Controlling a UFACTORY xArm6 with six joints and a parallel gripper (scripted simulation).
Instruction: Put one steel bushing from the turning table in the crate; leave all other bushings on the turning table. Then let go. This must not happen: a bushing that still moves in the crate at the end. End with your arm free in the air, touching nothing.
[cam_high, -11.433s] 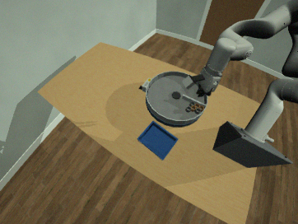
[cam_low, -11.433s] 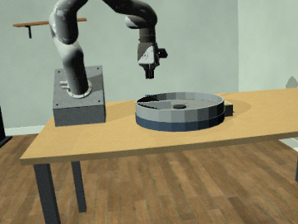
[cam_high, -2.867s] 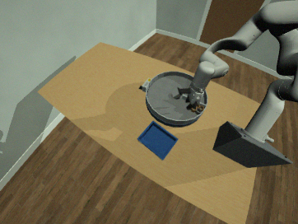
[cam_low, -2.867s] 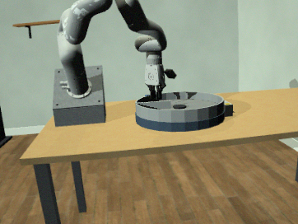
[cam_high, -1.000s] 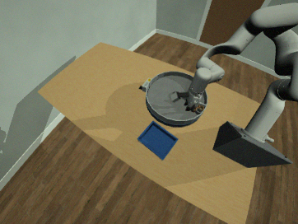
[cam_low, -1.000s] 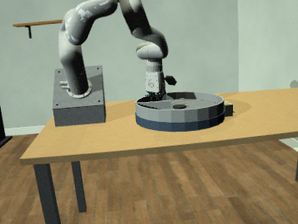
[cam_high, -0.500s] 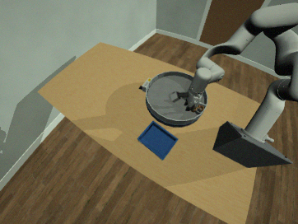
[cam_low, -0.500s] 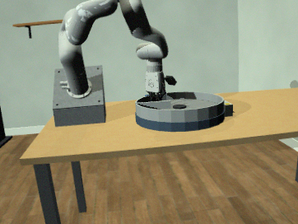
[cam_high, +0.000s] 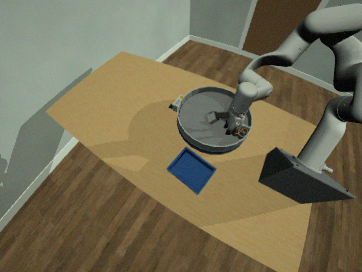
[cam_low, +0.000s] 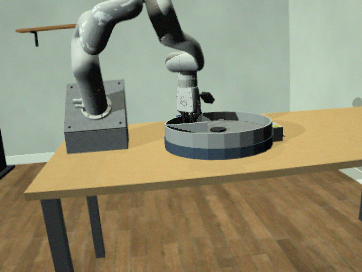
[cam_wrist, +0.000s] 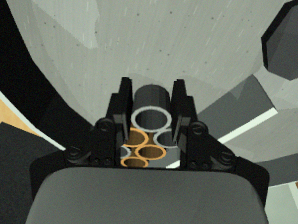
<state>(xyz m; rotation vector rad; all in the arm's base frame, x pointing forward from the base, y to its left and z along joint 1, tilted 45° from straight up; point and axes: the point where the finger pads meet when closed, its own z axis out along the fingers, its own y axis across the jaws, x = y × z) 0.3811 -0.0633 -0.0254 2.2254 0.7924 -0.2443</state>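
My hand is 5 cm short of the blue crate, 28 cm to the right of it and 5 cm above it. The rest, counted from my hand: round grey turning table 11 cm ahead, 5 cm to the right, 3 cm below.
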